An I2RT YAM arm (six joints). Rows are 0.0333 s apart.
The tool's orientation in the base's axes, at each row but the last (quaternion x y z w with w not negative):
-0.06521 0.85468 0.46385 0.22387
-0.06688 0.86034 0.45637 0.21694
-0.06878 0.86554 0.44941 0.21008
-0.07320 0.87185 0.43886 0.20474
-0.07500 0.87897 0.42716 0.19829
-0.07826 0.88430 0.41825 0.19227
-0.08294 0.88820 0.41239 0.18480
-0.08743 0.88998 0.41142 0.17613
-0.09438 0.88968 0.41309 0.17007
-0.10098 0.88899 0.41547 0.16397
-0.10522 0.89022 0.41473 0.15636
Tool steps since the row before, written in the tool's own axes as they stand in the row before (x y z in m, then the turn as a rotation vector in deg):
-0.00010 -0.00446 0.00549 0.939 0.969 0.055
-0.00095 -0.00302 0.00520 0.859 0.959 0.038
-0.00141 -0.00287 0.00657 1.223 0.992 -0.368
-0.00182 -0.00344 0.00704 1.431 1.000 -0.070
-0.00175 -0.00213 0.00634 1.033 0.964 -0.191
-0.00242 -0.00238 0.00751 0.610 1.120 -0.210
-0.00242 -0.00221 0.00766 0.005 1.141 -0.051
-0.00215 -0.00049 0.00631 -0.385 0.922 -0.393
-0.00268 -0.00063 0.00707 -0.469 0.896 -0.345
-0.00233 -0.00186 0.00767 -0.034 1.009 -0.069
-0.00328 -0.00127 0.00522 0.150 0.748 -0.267
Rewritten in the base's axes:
0.00328 0.00200 -0.00594 -1.128 0.679 0.298
0.00342 0.00242 -0.00442 -1.059 0.653 0.334
0.00414 0.00352 -0.00489 -1.520 0.370 0.410
0.00477 0.00343 -0.00550 -1.624 0.623 0.170
0.00404 0.00355 -0.00434 -1.285 0.491 0.375
0.00499 0.00421 -0.00503 -0.950 0.566 0.668
0.00487 0.00441 -0.00512 -0.360 0.698 0.829
0.00366 0.00452 -0.00330 -0.017 0.300 1.031
0.00426 0.00509 -0.00367 0.080 0.322 1.016
0.00434 0.00484 -0.00505 -0.301 0.588 0.766
0.00445 0.00341 -0.00287 -0.428 0.260 0.635

